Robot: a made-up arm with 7 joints.
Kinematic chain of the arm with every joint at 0, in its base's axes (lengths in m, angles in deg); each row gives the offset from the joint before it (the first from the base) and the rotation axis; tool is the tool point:
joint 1: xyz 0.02 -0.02 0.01 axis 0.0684 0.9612 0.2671
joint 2: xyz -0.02 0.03 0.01 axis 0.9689 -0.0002 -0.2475
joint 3: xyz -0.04 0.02 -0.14 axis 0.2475 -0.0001 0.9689
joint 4: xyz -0.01 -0.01 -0.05 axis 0.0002 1 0
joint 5: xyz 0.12 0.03 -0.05 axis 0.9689 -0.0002 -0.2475
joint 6: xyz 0.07 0.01 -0.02 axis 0.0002 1 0
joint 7: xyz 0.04 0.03 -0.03 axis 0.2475 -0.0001 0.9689
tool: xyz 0.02 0 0.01
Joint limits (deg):
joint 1: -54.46..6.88
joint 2: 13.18..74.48
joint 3: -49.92..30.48
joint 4: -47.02..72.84
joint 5: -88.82..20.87
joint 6: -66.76..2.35
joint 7: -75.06..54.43
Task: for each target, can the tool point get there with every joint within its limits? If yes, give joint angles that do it. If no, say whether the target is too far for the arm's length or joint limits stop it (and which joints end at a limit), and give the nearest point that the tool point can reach.
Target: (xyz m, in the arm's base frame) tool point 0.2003 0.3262 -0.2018
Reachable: yes | joints -27.32 31.58 24.16 48.09 -25.60 -50.17 41.11
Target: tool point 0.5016 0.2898 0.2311
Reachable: no: too far | nearest point 0.3103 0.2476 0.1161 | short by 0.227 m
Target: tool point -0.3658 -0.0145 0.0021
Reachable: no: joint limits stop it (at a limit: joint 1, joint 2, joint 3, joint 4, joint 6) | nearest point -0.0048 0.0493 0.1537 | short by 0.397 m
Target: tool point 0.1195 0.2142 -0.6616
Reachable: no: too far | nearest point 0.0875 0.1584 -0.4275 | short by 0.243 m
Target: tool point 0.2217 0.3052 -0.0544
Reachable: yes | joints -5.17 67.55 -5.43 23.36 -32.65 -59.37 12.12
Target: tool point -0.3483 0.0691 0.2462
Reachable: no: joint limits stop it (at a limit: joint 1, joint 2, joint 3, joint 4, joint 6) | nearest point -0.0097 0.0756 0.1780 | short by 0.345 m
